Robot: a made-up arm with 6 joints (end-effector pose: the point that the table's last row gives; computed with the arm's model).
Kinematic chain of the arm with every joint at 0, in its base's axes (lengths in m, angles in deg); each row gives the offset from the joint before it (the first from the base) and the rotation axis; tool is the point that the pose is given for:
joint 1: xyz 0 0 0.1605 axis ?
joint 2: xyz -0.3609 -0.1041 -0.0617 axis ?
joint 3: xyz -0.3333 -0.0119 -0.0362 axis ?
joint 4: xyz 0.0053 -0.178 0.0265 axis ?
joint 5: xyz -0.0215 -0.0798 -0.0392 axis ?
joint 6: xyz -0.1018 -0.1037 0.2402 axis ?
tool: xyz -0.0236 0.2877 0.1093
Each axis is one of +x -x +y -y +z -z.
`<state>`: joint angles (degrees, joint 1 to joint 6).
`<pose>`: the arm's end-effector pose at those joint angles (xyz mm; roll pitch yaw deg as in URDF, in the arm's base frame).
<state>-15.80 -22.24 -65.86 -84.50 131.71 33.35</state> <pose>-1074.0 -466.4 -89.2 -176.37 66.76 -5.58</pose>
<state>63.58 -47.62 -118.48 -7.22 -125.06 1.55</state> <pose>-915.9 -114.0 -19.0 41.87 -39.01 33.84</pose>
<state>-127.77 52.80 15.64 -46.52 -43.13 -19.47</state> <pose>-376.2 -171.1 -27.6 129.74 -56.71 84.39</pose>
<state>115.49 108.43 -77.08 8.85 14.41 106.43</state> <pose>-698.4 389.2 496.3 -71.87 -32.56 85.92</pose>
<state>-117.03 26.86 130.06 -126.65 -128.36 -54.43</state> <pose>-439.3 195.7 419.0 87.23 14.09 150.43</pose>
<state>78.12 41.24 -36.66 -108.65 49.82 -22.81</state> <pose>-783.9 -217.5 353.1 -47.70 46.38 164.31</pose>
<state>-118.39 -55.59 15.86 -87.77 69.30 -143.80</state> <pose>-853.0 102.5 1037.1 44.29 47.73 -175.83</pose>
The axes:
joint 1: +x
joint 2: -z
joint 3: -x
joint 4: +z
joint 5: +x
joint 6: -z

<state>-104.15 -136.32 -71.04 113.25 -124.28 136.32</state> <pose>237.1 -181.8 727.2 -0.75 21.89 -49.04</pose>
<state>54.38 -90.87 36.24 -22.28 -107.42 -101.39</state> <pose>-583.7 -235.1 -519.0 -101.35 37.00 26.30</pose>
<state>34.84 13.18 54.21 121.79 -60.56 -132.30</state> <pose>-561.3 -315.3 611.7 40.80 20.23 -100.85</pose>
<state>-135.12 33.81 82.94 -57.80 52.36 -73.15</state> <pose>-999.3 -383.5 -166.6 163.62 12.14 -10.15</pose>
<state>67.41 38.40 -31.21 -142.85 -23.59 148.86</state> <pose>-918.0 -247.5 287.5 120.58 -29.67 -34.16</pose>
